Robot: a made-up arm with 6 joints. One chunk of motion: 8 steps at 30 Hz.
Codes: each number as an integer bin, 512 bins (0 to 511) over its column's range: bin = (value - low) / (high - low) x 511, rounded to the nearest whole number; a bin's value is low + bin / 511 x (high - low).
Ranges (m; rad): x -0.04..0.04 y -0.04..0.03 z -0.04..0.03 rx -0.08..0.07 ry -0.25..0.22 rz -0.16..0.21
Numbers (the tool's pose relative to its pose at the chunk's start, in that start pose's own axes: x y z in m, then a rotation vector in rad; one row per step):
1: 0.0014 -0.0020 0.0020 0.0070 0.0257 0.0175
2: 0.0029 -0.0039 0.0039 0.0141 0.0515 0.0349
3: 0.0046 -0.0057 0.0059 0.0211 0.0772 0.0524
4: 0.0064 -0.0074 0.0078 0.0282 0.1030 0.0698
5: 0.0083 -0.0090 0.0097 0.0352 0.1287 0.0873
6: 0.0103 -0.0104 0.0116 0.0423 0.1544 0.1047
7: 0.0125 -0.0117 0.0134 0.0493 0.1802 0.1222
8: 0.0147 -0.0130 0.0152 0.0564 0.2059 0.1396
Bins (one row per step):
1: 264 277 307 296 300 245
2: 274 264 320 321 328 269
3: 285 250 335 344 356 293
4: 296 238 349 369 384 317
5: 309 226 363 392 412 342
6: 321 216 377 417 440 366
7: 335 207 390 440 468 390
8: 349 197 403 465 496 414

